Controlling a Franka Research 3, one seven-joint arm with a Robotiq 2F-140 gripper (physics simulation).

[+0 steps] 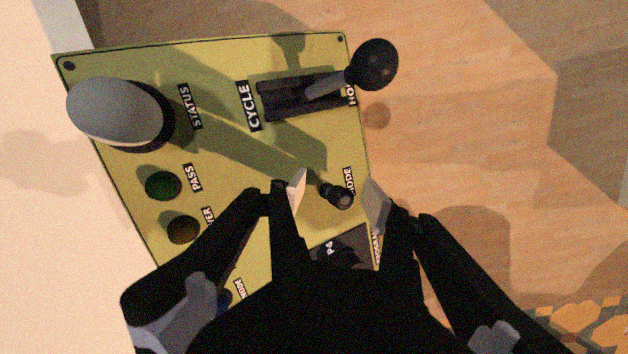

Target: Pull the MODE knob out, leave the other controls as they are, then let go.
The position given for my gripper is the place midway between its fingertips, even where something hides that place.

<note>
I see my gripper [334, 184] and a cycle lever [374, 64].
</note>
